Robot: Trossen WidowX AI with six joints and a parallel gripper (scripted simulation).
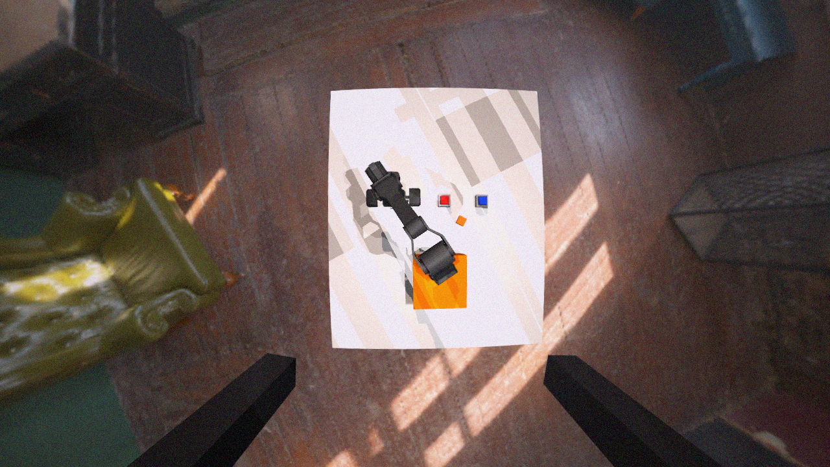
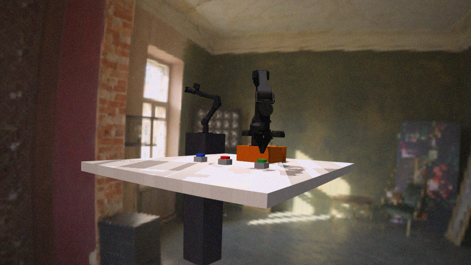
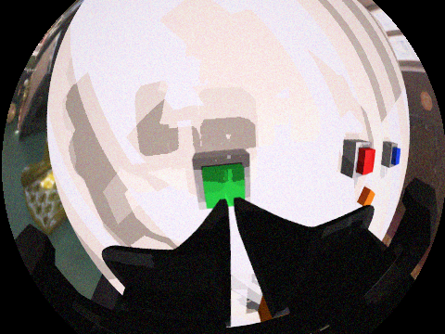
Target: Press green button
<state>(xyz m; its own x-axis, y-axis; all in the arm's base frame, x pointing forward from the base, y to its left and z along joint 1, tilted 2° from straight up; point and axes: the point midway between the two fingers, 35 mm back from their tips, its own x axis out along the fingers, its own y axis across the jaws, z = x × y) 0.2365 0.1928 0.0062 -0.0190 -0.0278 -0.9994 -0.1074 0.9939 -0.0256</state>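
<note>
My gripper tip is now 30 mm above the green button. From my gripper tip the other things lie so: blue button 40 mm ahead, 340 mm to the right, 30 mm below; red button 20 mm ahead, 190 mm to the right, 30 mm below; small orange block 50 mm behind, 270 mm to the right, 50 mm below.
</note>
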